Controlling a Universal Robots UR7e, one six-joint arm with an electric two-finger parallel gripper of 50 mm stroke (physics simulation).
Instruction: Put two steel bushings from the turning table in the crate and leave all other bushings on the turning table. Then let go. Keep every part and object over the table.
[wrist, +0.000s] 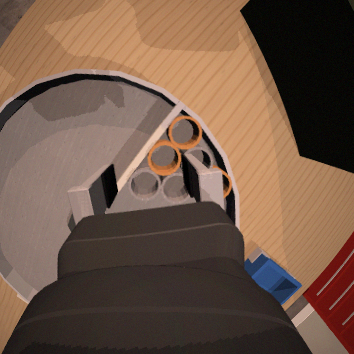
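You'd see a blue crate in the picture, and the gripper too.
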